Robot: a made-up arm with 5 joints. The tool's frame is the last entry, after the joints. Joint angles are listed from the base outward.
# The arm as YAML. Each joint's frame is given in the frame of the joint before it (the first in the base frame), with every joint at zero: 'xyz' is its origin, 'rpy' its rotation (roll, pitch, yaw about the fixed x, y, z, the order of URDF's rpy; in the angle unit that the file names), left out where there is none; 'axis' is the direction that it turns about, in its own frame. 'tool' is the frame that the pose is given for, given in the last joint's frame.
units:
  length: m
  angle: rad
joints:
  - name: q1
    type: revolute
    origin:
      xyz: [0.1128, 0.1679, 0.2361]
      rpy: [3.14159, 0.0, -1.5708]
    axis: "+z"
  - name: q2
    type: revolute
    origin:
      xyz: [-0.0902, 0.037, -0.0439]
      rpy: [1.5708, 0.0, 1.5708]
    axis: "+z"
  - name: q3
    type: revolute
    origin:
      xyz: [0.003, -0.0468, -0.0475]
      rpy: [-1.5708, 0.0, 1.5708]
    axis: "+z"
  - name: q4
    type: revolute
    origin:
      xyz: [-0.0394, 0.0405, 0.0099]
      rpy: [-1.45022, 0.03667, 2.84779]
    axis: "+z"
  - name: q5
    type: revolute
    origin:
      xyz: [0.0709, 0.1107, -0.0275]
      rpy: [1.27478, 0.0, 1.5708]
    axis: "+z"
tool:
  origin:
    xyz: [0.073, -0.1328, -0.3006]
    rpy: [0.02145, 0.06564, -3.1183]
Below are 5 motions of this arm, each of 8 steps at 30 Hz.
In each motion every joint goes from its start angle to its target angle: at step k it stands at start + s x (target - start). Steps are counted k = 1, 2, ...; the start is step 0. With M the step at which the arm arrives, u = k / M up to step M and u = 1 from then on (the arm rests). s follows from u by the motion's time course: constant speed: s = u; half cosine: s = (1 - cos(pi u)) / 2; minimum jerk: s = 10 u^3 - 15 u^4 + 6 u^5.
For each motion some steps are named. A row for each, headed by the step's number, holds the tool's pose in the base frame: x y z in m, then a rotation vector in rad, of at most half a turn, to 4 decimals.
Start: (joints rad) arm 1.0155 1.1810 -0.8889 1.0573 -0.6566
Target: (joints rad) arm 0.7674 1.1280 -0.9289 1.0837 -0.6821
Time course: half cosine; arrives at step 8
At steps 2, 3, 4, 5, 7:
2: 0.3729 0.0468 0.2584 -1.4967 -1.5273 -0.6200
3: 0.3766 0.0568 0.2570 -1.4619 -1.5465 -0.5951
4: 0.3805 0.0687 0.2553 -1.4209 -1.5684 -0.5653
5: 0.3839 0.0808 0.2536 -1.3798 -1.5895 -0.5350
7: 0.3878 0.0981 0.2512 -1.3215 -1.6180 -0.4915

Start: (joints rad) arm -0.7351 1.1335 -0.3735 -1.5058 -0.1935
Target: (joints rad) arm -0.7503 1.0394 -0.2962 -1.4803 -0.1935
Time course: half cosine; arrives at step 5
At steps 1, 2, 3, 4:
1: -0.3122 0.3961 0.1045 -0.1027 0.3017 -0.1004
2: -0.3194 0.3878 0.1091 -0.1155 0.3173 -0.0775
3: -0.3279 0.3776 0.1152 -0.1308 0.3370 -0.0493
4: -0.3345 0.3694 0.1204 -0.1427 0.3532 -0.0266

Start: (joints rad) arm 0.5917 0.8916 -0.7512 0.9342 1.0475
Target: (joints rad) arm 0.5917 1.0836 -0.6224 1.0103 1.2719
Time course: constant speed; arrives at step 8
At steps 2, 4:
2: 0.2296 0.0481 0.1729 -1.8689 -0.2874 0.6959
4: 0.2406 0.0467 0.1910 -1.9332 -0.2969 0.7157

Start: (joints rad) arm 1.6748 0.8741 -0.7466 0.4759 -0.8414
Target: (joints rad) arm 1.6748 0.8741 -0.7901 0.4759 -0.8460
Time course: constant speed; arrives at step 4
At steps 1, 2, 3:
1: 0.2551 -0.0190 0.1187 -1.4784 -0.8363 -1.9015
2: 0.2518 -0.0189 0.1187 -1.4892 -0.8286 -1.9023
3: 0.2485 -0.0187 0.1187 -1.5001 -0.8208 -1.9030

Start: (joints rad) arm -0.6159 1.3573 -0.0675 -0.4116 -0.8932
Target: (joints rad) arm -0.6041 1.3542 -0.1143 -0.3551 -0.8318
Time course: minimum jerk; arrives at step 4
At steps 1, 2, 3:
1: -0.0323 0.4901 0.1183 0.6290 -0.7080 -0.2692
2: -0.0252 0.4914 0.1171 0.6175 -0.7418 -0.2582
3: -0.0181 0.4925 0.1158 0.6048 -0.7756 -0.2471

